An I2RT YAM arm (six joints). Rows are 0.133 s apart.
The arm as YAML. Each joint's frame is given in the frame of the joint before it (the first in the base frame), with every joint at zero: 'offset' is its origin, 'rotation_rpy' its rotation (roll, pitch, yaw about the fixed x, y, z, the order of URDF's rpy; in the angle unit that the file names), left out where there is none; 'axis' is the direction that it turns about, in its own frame. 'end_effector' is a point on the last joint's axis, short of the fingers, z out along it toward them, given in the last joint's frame.
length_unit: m
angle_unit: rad
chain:
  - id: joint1
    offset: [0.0, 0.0, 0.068]
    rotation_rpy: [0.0, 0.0, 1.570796]
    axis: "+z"
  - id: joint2
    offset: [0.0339, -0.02, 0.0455]
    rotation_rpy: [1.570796, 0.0, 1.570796]
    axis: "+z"
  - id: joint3
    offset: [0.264, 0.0, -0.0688]
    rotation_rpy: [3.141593, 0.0, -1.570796]
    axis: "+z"
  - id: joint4
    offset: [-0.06, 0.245, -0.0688]
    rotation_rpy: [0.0, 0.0, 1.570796]
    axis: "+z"
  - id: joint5
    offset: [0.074, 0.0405, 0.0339]
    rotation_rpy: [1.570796, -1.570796, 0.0]
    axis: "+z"
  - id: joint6
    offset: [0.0, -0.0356, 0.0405]
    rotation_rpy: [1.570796, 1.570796, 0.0]
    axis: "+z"
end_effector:
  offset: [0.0, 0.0, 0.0]
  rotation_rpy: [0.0, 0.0, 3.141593]
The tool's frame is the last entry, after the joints.
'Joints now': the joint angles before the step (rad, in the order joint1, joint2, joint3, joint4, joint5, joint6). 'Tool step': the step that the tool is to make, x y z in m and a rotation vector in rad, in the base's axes. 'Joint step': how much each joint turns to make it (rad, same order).
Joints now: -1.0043 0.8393 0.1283 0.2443 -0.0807 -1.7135
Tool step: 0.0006 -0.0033 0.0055 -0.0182 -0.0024 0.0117
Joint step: -0.0110 0.0037 0.0185 0.0004 -0.0170 -0.0170
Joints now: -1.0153 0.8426 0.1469 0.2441 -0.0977 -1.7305
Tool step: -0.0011 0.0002 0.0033 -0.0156 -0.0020 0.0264
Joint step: -0.0115 -0.0200 0.0047 -0.0129 -0.0314 -0.0223
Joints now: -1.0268 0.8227 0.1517 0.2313 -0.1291 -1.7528
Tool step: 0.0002 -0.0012 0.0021 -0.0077 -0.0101 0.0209
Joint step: -0.0086 0.0025 0.0049 0.0083 -0.0288 -0.0082
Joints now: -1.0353 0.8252 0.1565 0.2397 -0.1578 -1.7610
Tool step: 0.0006 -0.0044 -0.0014 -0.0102 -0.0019 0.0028
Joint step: -0.0125 0.0425 -0.0001 0.0508 -0.0125 -0.0096
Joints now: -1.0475 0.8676 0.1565 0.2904 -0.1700 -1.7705
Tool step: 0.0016 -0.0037 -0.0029 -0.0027 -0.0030 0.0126
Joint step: -0.0061 0.0492 -0.0020 0.0539 -0.0176 -0.0066
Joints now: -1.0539 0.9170 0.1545 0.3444 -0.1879 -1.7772
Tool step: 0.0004 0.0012 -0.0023 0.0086 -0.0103 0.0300
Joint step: -0.0014 0.0063 -0.0082 0.0120 -0.0340 -0.0007
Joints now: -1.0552 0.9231 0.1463 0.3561 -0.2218 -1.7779
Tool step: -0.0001 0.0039 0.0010 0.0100 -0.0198 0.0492
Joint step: -0.0002 -0.0303 -0.0046 -0.0247 -0.0541 0.0001
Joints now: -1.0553 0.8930 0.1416 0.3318 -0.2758 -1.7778
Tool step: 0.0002 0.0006 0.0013 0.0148 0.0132 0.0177
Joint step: -0.0001 -0.0102 0.0131 -0.0460 -0.0145 -0.0117
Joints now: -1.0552 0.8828 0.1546 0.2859 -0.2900 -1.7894
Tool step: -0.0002 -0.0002 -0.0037 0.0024 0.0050 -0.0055
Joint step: -0.0004 0.0175 -0.0101 0.0229 0.0060 -0.0007
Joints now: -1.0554 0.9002 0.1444 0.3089 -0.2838 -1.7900
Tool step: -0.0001 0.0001 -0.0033 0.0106 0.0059 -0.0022
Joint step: 0.0002 0.0145 -0.0061 0.0088 0.0021 0.0012
